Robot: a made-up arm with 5 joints. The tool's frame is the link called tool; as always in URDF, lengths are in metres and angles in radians. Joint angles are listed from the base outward. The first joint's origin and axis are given. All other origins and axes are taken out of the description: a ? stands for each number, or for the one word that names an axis. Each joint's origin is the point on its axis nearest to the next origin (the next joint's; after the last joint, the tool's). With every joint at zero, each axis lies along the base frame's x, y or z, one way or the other. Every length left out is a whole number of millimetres.
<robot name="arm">
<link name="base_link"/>
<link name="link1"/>
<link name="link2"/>
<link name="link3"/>
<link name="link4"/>
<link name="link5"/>
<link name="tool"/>
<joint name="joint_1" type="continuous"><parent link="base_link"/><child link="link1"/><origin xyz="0.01 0.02 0.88"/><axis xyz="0 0 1"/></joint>
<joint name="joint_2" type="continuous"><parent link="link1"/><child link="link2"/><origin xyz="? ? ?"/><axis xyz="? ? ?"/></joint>
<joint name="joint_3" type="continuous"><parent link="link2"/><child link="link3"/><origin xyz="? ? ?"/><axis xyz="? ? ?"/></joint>
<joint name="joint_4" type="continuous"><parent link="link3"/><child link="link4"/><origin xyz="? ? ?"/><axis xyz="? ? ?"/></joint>
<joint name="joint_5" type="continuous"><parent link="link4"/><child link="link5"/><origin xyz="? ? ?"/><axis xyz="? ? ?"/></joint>
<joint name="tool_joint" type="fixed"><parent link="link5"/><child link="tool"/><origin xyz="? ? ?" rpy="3.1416 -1.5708 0"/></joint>
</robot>
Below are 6 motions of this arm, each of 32 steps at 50 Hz.
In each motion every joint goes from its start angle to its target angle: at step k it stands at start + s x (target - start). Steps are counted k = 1, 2, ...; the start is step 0. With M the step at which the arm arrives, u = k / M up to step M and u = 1 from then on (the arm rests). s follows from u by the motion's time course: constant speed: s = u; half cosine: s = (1 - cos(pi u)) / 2; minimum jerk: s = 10 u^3 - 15 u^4 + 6 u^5.
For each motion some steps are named. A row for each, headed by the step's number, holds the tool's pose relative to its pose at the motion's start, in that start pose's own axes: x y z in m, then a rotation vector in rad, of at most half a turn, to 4 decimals.
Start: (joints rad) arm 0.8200 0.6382 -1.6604 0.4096 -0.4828
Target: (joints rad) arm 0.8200 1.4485 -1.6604 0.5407 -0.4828
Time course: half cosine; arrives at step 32
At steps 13, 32:
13: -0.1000 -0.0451 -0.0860 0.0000 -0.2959 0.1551
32: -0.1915 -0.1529 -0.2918 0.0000 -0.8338 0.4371

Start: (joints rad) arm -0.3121 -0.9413 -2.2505 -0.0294 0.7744
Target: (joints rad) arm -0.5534 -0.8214 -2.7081 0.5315 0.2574
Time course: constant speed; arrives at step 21
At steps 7, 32:
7: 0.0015 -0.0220 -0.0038 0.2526 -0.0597 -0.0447
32: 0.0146 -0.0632 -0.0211 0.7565 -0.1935 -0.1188

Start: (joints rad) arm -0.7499 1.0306 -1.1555 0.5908 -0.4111
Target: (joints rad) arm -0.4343 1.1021 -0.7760 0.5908 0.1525
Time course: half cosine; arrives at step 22
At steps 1, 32:
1: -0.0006 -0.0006 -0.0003 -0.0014 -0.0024 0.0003
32: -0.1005 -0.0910 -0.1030 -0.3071 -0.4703 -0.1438

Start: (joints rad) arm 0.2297 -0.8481 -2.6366 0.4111 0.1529
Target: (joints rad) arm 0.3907 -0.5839 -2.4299 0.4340 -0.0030
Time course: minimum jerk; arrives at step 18
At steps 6, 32:
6: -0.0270 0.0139 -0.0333 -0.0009 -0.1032 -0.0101
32: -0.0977 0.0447 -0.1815 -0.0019 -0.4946 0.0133

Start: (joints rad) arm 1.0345 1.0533 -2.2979 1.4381 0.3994
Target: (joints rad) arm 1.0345 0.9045 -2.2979 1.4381 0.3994
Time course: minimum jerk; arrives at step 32
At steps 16, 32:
16: 0.0320 0.0006 -0.0014 0.0000 0.0685 0.0289
32: 0.0637 0.0021 -0.0050 0.0000 0.1371 0.0579

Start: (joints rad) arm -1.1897 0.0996 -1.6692 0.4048 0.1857
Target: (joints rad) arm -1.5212 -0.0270 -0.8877 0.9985 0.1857
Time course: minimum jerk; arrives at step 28
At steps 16, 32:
16: -0.0538 0.1141 -0.1635 -0.1544 -0.7451 -0.2923
32: -0.0287 0.1623 -0.2710 -0.3034 -1.1816 -0.4073

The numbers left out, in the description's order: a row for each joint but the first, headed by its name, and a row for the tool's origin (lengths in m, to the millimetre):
joint_2: xyz 0.01 -0.01 0, axis 0 1 0
joint_3: xyz 0.04 0 0.13, axis 0 1 0
joint_4: xyz 0.08 0 -0.22, axis 0 1 0
joint_5: xyz 0.09 0 -0.1, axis 0 0 -1
tool: xyz -0.01 -0.01 0

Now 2 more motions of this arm.
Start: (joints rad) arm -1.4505 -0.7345 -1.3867 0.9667 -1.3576
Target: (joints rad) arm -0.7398 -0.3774 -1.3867 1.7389 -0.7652
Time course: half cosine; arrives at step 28
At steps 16, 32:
16: -0.0903 -0.1184 0.0997 -0.0393 0.0351 0.7473
32: -0.0868 -0.2138 0.1523 0.0958 -0.1599 1.1247

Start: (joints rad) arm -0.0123 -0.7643 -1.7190 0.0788 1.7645
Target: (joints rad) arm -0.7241 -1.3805 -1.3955 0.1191 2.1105
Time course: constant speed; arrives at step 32
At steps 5, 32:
5: 0.0203 -0.0177 -0.0039 0.0298 0.0627 0.0544
32: 0.1203 -0.0442 -0.1004 0.2450 0.2920 0.3679

